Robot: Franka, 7 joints.
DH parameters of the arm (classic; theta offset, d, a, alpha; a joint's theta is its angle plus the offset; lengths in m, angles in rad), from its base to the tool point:
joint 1: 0 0.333 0 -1.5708
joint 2: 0 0 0 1.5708
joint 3: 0 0.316 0.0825 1.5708
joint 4: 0 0 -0.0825 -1.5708
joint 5: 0 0.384 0 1.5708
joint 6: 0 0 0.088 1.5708
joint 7: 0 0.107 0 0
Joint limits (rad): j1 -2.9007..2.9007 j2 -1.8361..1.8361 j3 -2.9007..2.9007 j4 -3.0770..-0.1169 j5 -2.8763..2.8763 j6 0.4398..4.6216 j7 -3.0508..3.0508
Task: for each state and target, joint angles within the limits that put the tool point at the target. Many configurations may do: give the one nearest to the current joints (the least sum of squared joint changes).
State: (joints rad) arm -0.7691 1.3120 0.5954 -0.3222 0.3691 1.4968 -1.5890
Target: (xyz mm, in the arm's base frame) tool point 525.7 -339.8 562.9
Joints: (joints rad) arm -0.8913 0.9218 0.6613 -0.4164 0.3547 0.5806 -1.5890
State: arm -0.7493 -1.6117 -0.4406 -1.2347 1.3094 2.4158 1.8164
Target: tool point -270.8 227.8 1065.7
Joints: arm -0.8904 -1.0942 -0.1519 -1.0520 1.3180 2.3939 1.8164
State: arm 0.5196 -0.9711 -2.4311 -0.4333 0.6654 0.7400 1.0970
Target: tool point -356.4 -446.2 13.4
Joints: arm 0.5071 -1.6072 -2.6993 -0.8008 0.5199 0.6923 1.0970
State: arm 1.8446 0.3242 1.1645 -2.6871 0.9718 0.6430 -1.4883
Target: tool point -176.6 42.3 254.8
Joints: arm 1.5863 0.3477 0.7376 -2.8410 0.6497 0.8762 -1.4883
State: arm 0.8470 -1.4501 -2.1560 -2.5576 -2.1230 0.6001 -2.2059
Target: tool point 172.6 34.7 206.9
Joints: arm 1.2245 -1.8361 -1.6380 -3.0770 -1.3588 0.8189 -2.2059
